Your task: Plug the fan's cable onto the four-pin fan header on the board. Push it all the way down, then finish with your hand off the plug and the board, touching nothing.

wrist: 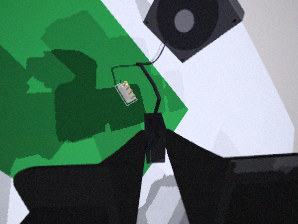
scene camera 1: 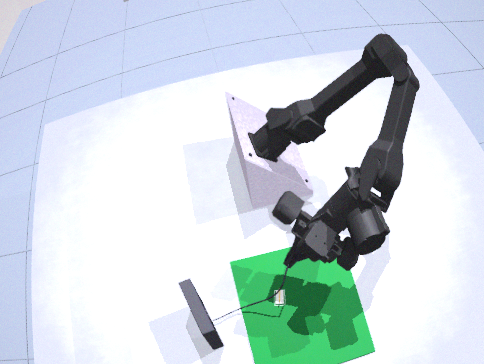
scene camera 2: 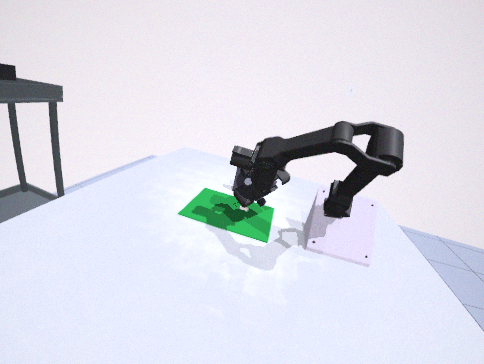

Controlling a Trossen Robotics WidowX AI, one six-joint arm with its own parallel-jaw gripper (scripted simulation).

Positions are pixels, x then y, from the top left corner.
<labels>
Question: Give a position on a green board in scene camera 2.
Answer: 210, 207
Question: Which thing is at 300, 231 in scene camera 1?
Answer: My gripper.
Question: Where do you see a green board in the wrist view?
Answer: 67, 110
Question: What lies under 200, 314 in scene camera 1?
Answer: A dark fan.
</labels>
